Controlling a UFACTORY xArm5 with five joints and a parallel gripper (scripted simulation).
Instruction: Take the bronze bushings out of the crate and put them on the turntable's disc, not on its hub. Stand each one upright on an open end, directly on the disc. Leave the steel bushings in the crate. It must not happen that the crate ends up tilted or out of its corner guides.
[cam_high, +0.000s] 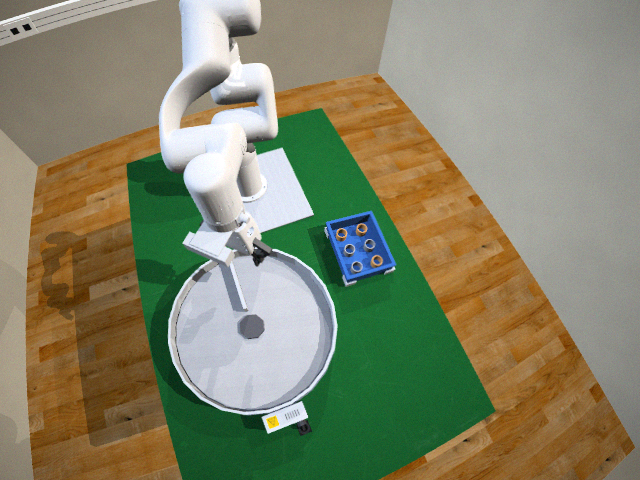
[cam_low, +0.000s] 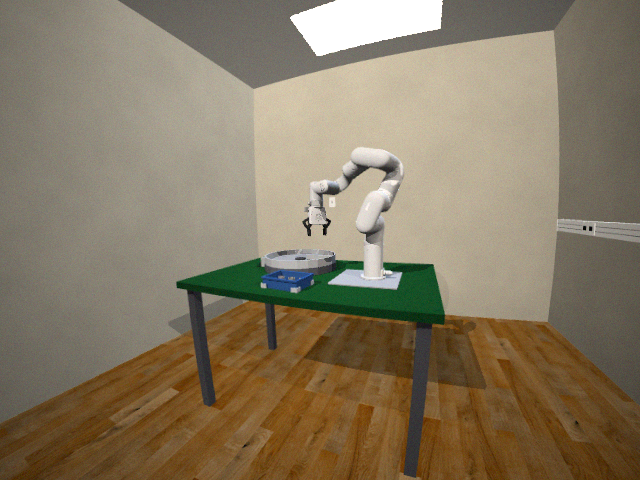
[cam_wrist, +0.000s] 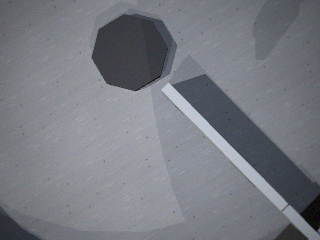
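The blue crate lies 20 mm ahead of my hand, 320 mm to the left of it and 180 mm below it. The rest, counted from my hand: grey turntable disc 130 mm ahead, 40 mm to the right, 160 mm below.
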